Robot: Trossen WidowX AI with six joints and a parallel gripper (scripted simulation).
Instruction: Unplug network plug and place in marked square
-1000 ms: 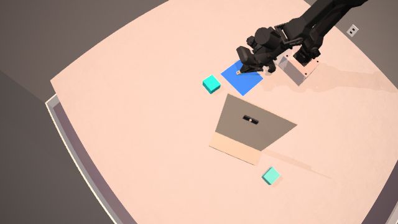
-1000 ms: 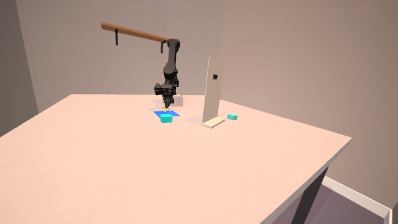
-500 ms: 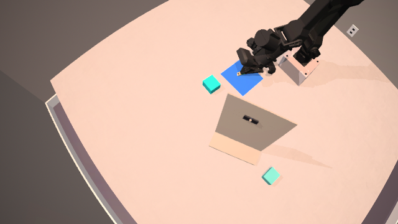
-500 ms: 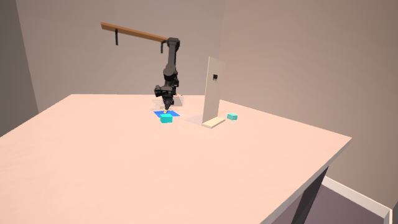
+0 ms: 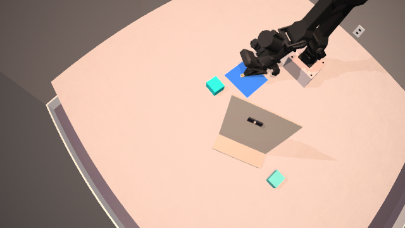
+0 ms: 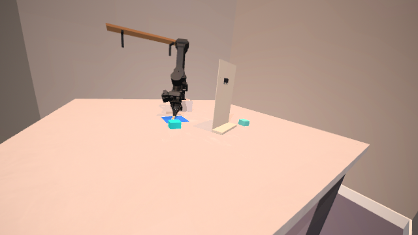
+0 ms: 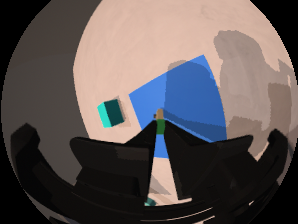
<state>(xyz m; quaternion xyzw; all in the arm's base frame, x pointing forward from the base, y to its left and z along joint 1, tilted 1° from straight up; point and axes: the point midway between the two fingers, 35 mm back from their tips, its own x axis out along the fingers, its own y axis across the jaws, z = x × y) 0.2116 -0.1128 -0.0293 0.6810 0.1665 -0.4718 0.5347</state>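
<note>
The blue marked square lies 20 mm below my gripper tip, 10 mm to the left of it and 10 mm behind it. The rest, counted from my gripper tip: upright panel 190 mm ahead, 170 mm to the left, 120 mm above; then cyan block 120 mm ahead, 40 mm to the right; then pale teal block 340 mm to the left, 180 mm ahead, 10 mm below.
</note>
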